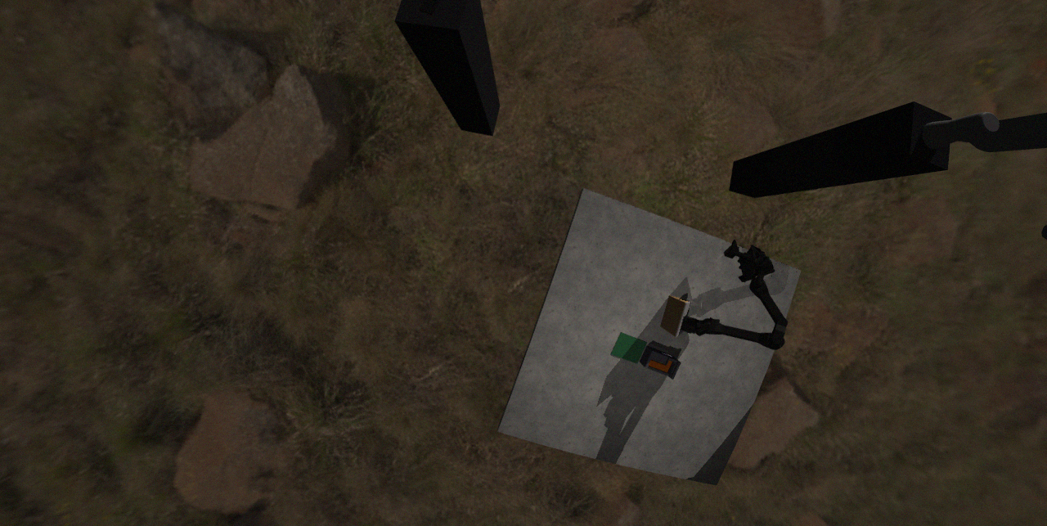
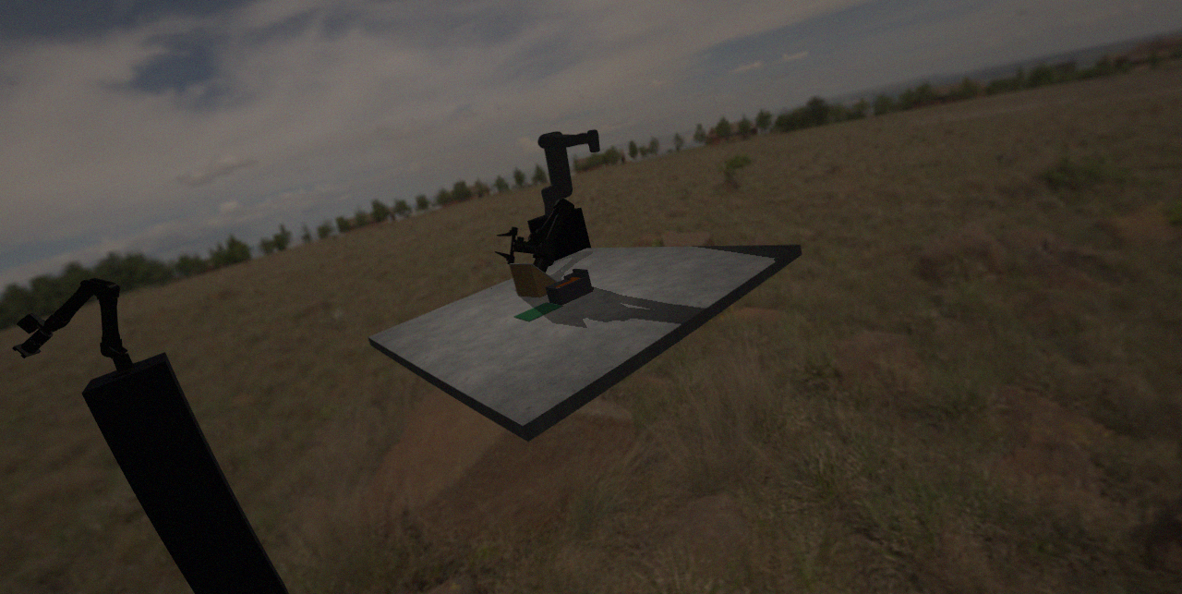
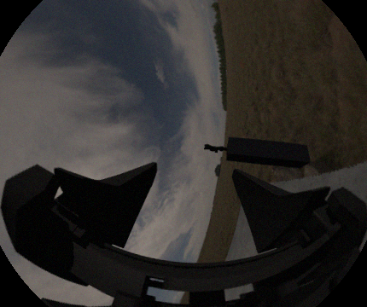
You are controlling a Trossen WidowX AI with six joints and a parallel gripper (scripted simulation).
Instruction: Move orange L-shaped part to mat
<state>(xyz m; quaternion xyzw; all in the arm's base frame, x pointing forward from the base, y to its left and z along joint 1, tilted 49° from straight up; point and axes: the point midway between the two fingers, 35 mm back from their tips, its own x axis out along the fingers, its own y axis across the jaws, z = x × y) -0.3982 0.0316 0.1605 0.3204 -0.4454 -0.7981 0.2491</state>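
Now: the orange L-shaped part 640 mm ahead of my gripper tip, 150 mm to the right of it and 150 mm below it. Round my gripper tip: green mat (610 mm ahead, 310 mm to the right, 220 mm below).
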